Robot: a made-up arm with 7 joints.
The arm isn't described. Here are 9 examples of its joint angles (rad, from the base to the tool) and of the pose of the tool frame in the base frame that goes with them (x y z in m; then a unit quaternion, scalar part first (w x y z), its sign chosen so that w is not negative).
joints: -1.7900 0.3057 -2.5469 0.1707 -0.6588 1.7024 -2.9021
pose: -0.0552 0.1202 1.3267 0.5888 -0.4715 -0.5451 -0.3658
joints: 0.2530 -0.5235 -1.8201 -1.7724 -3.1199 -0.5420 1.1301
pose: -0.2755 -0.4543 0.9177 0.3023 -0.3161 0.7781 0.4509
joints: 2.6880 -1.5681 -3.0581 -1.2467 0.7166 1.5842 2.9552
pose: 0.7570 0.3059 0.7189 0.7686 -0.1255 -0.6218 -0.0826
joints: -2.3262 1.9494 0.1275 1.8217 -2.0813 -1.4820 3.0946
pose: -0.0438 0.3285 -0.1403 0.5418 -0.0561 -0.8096 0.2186
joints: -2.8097 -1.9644 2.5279 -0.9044 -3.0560 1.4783 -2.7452
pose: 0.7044 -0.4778 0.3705 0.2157 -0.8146 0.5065 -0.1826
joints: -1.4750 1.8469 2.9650 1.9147 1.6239 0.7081 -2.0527
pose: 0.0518 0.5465 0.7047 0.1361 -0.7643 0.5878 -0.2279
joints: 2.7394 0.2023 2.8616 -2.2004 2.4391 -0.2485 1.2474
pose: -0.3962 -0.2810 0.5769 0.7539 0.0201 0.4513 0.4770
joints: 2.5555 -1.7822 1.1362 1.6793 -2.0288 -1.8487 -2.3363
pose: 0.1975 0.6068 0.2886 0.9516 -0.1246 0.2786 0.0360
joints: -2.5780 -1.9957 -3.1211 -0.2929 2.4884 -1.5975 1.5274
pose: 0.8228 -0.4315 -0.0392 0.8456 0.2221 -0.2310 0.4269
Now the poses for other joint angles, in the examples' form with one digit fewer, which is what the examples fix.
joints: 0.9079 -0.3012 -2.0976 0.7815 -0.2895 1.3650 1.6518
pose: -0.028 0.538 1.079 0.917 0.392 -0.064 -0.046
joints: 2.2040 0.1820 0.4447 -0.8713 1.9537 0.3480 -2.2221
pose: 0.217 0.116 1.337 0.383 0.406 -0.814 0.161
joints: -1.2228 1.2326 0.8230 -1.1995 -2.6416 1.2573 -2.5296
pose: -0.138 0.614 0.840 0.139 -0.638 -0.121 -0.748
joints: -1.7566 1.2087 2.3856 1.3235 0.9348 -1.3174 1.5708
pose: 0.226 0.694 0.858 0.403 0.013 -0.628 0.666
